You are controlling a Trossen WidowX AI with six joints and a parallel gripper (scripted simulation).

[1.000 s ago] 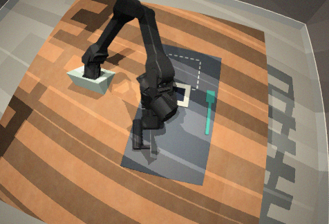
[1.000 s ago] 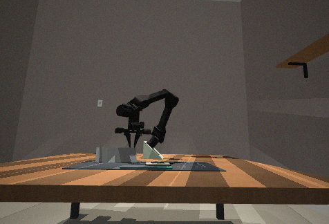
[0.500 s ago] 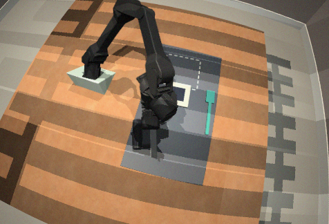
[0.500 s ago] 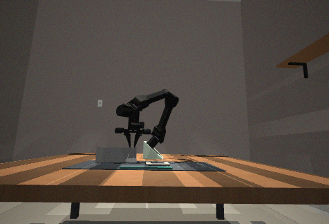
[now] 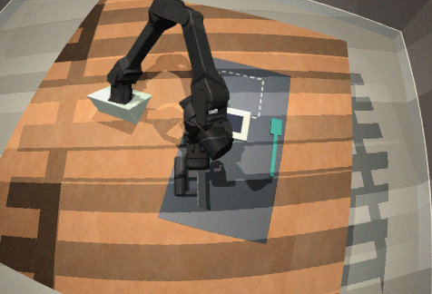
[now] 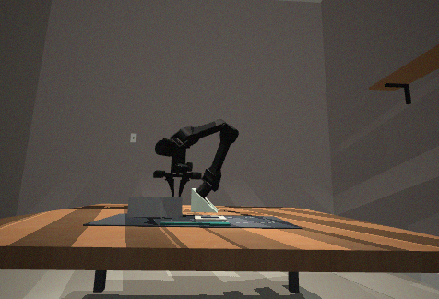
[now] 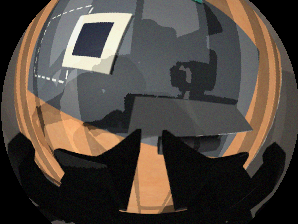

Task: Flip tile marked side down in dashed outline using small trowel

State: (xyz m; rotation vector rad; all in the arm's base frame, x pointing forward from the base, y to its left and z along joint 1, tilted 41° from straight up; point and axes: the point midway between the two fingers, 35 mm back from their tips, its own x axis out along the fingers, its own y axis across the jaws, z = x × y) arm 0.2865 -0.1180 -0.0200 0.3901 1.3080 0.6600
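Right now the grey mat is 11 cm ahead of my gripper tip, 8 cm to the left of it and 9 cm below it. Also, from my gripper tip: teal trowel 25 cm ahead, 10 cm to the left, 7 cm below; tile 9 cm ahead, 13 cm to the left, 7 cm below.
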